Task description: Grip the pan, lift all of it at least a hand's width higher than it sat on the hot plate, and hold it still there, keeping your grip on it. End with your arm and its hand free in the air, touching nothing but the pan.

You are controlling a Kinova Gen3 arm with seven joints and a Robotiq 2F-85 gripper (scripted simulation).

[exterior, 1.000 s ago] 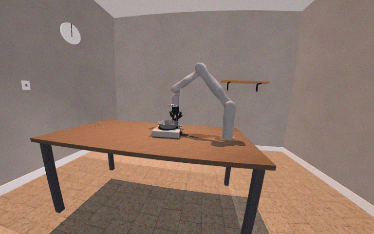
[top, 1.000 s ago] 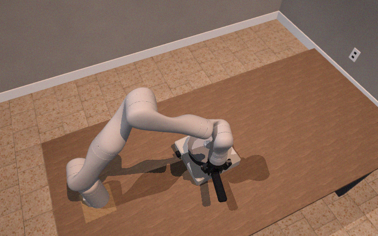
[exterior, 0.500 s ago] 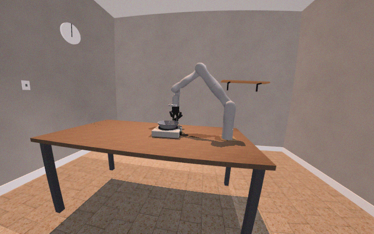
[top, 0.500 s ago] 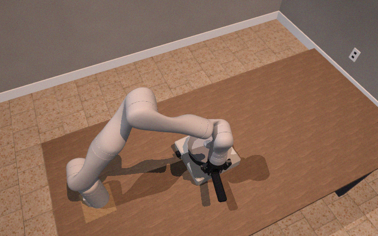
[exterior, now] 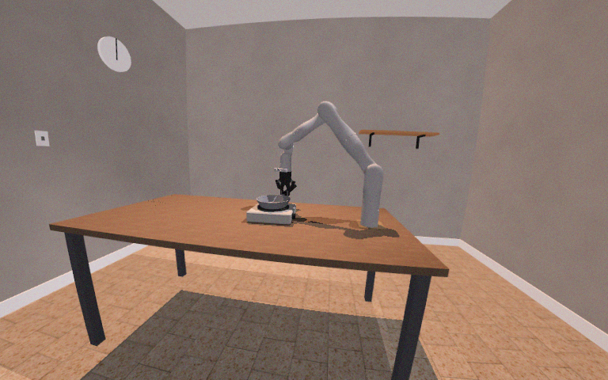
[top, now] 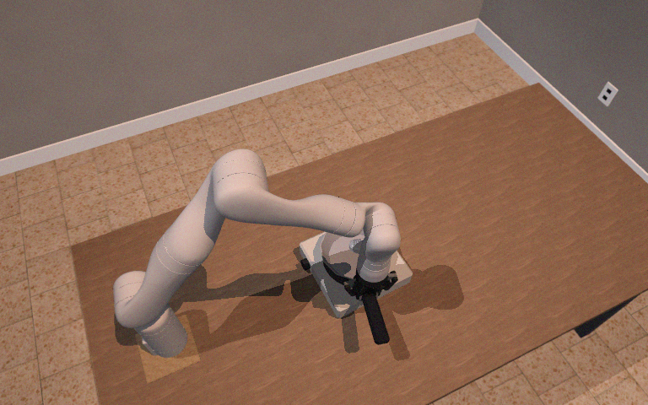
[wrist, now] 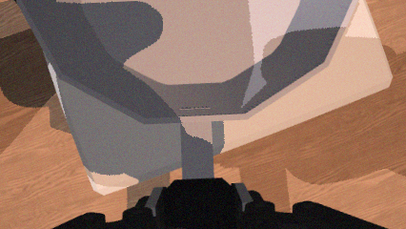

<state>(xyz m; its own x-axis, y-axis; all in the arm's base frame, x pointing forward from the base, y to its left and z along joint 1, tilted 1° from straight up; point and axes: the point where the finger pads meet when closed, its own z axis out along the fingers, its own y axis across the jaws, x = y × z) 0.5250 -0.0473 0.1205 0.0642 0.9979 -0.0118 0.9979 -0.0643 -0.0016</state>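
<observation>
The grey pan is 10 mm ahead of my hand, 80 mm to the left of it and 20 mm below it. Also, from my hand: hot plate: 10 mm behind, 140 mm to the left, 90 mm below.
</observation>
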